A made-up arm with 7 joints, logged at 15 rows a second.
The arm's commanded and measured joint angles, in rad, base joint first. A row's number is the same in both.
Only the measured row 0 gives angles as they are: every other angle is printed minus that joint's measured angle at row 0.
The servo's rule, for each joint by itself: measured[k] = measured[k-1] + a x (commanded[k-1-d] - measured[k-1]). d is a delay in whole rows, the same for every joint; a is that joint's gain. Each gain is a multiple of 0.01, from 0.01 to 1. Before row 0 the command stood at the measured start. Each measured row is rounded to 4 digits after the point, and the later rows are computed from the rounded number. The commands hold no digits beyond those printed.
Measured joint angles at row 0: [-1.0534 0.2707 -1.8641 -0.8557 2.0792 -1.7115 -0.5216]
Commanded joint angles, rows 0 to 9: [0.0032 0.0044 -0.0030 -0.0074 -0.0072 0.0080 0.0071]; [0.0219 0.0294 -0.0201 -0.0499 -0.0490 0.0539 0.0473]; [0.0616 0.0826 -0.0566 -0.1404 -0.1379 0.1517 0.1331]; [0.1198 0.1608 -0.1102 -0.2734 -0.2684 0.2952 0.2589]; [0.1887 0.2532 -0.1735 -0.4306 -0.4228 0.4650 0.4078]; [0.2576 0.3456 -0.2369 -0.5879 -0.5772 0.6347 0.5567]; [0.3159 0.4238 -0.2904 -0.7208 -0.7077 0.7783 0.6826]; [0.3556 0.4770 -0.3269 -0.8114 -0.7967 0.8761 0.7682]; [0.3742 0.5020 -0.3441 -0.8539 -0.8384 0.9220 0.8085]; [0.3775 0.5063 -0.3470 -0.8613 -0.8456 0.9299 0.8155]
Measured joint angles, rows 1 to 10: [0.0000 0.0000 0.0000 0.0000 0.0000 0.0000 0.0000]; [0.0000 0.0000 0.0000 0.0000 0.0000 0.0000 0.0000]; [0.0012 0.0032 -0.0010 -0.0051 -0.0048 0.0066 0.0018]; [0.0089 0.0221 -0.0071 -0.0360 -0.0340 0.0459 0.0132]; [0.0284 0.0657 -0.0229 -0.1080 -0.1026 0.1337 0.0432]; [0.0622 0.1342 -0.0508 -0.2221 -0.2120 0.2677 0.0971]; [0.1090 0.2199 -0.0901 -0.3660 -0.3511 0.4315 0.1748]; [0.1640 0.3104 -0.1371 -0.5191 -0.5003 0.6002 0.2703]; [0.2202 0.3920 -0.1862 -0.6583 -0.6372 0.7480 0.3734]; [0.2703 0.4532 -0.2312 -0.7639 -0.7425 0.8543 0.4721]
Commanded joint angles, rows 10 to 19: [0.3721 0.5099 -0.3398 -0.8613 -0.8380 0.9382 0.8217]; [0.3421 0.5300 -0.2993 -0.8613 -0.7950 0.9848 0.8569]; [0.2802 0.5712 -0.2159 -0.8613 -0.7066 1.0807 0.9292]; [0.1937 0.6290 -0.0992 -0.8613 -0.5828 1.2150 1.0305]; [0.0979 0.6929 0.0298 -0.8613 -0.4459 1.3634 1.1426]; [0.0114 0.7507 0.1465 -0.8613 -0.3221 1.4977 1.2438]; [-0.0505 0.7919 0.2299 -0.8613 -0.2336 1.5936 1.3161]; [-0.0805 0.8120 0.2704 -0.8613 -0.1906 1.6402 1.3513]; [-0.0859 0.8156 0.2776 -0.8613 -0.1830 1.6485 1.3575]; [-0.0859 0.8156 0.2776 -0.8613 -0.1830 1.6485 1.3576]
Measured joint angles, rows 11 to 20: [0.3087 0.4883 -0.2673 -0.8260 -0.8058 0.9105 0.5562]; [0.3342 0.5013 -0.2928 -0.8504 -0.8321 0.9266 0.6210]; [0.3482 0.5075 -0.3078 -0.8579 -0.8360 0.9362 0.6712]; [0.3459 0.5237 -0.3051 -0.8602 -0.8089 0.9765 0.7176]; [0.3216 0.5579 -0.2766 -0.8610 -0.7414 1.0630 0.7705]; [0.2743 0.6091 -0.2198 -0.8612 -0.6367 1.1892 0.8355]; [0.2090 0.6694 -0.1399 -0.8613 -0.5108 1.3338 0.9123]; [0.1359 0.7279 -0.0483 -0.8613 -0.3863 1.4698 0.9952]; [0.0669 0.7740 0.0407 -0.8613 -0.2855 1.5726 1.0754]; [0.0124 0.8014 0.1142 -0.8613 -0.2229 1.6287 1.1444]
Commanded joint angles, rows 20 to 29: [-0.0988 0.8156 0.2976 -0.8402 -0.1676 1.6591 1.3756]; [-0.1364 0.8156 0.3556 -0.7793 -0.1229 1.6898 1.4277]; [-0.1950 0.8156 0.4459 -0.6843 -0.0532 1.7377 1.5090]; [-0.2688 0.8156 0.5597 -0.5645 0.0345 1.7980 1.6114]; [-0.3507 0.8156 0.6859 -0.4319 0.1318 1.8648 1.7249]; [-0.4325 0.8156 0.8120 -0.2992 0.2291 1.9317 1.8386]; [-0.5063 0.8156 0.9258 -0.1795 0.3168 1.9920 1.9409]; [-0.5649 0.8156 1.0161 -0.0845 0.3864 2.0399 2.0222]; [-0.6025 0.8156 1.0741 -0.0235 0.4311 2.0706 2.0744]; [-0.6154 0.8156 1.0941 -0.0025 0.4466 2.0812 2.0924]
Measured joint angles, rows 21 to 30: [-0.0240 0.8116 0.1665 -0.8613 -0.1966 1.6451 1.1977]; [-0.0469 0.8145 0.2021 -0.8613 -0.1876 1.6479 1.2377]; [-0.0661 0.8153 0.2327 -0.8467 -0.1744 1.6572 1.2722]; [-0.0921 0.8155 0.2720 -0.8002 -0.1404 1.6843 1.3111]; [-0.1302 0.8156 0.3276 -0.7202 -0.0828 1.7286 1.3606]; [-0.1815 0.8156 0.4019 -0.6128 -0.0054 1.7862 1.4233]; [-0.2441 0.8156 0.4928 -0.4880 0.0852 1.8514 1.4987]; [-0.3138 0.8156 0.5949 -0.3577 0.1802 1.9180 1.5837]; [-0.3850 0.8156 0.7008 -0.2347 0.2704 1.9794 1.6730]; [-0.4516 0.8156 0.8017 -0.1311 0.3470 2.0296 1.7603]
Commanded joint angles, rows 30 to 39: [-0.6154 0.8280 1.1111 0.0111 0.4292 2.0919 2.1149]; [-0.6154 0.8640 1.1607 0.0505 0.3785 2.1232 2.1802]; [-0.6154 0.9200 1.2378 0.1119 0.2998 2.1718 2.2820]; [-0.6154 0.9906 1.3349 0.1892 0.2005 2.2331 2.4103]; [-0.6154 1.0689 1.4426 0.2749 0.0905 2.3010 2.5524]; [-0.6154 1.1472 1.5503 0.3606 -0.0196 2.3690 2.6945]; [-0.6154 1.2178 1.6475 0.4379 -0.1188 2.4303 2.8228]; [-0.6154 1.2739 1.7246 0.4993 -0.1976 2.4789 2.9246]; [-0.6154 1.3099 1.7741 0.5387 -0.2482 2.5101 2.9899]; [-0.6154 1.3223 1.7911 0.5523 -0.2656 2.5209 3.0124]
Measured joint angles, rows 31 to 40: [-0.5074 0.8156 0.8889 -0.0569 0.4025 2.0636 1.8388]; [-0.5474 0.8156 0.9546 -0.0194 0.4316 2.0782 1.9022]; [-0.5726 0.8245 1.0047 0.0016 0.4300 2.0896 1.9554]; [-0.5884 0.8529 1.0546 0.0353 0.3960 2.1175 2.0116]; [-0.5984 0.9012 1.1132 0.0882 0.3325 2.1626 2.0792]; [-0.6047 0.9656 1.1841 0.1579 0.2454 2.2211 2.1620]; [-0.6087 1.0400 1.2668 0.2386 0.1432 2.2874 2.2596]; [-0.6112 1.1172 1.3575 0.3228 0.0358 2.3551 2.3683]; [-0.6128 1.1896 1.4503 0.4022 -0.0662 2.4175 2.4819]; [-0.6138 1.2503 1.5381 0.4692 -0.1529 2.4685 2.5926]
